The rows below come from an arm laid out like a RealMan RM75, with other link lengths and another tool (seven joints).
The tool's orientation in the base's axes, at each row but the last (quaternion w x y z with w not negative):
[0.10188, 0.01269, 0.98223, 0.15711]
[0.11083, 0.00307, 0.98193, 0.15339]
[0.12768, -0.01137, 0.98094, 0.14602]
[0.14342, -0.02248, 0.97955, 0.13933]
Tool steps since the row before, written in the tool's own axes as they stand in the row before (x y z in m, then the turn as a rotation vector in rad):
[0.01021, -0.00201, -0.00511, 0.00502, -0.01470, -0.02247]
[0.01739, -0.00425, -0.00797, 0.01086, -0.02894, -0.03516]
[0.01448, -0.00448, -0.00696, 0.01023, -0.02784, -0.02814]
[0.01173, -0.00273, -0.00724, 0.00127, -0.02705, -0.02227]
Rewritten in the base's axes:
[-0.01102, -0.00289, 0.00212, -0.00940, -0.02056, 0.01533]
[-0.01859, -0.00575, 0.00235, -0.01747, -0.03771, 0.02155]
[-0.01546, -0.00608, 0.00149, -0.01519, -0.03464, 0.01553]
[-0.01300, -0.00469, 0.00256, -0.00506, -0.03220, 0.01292]

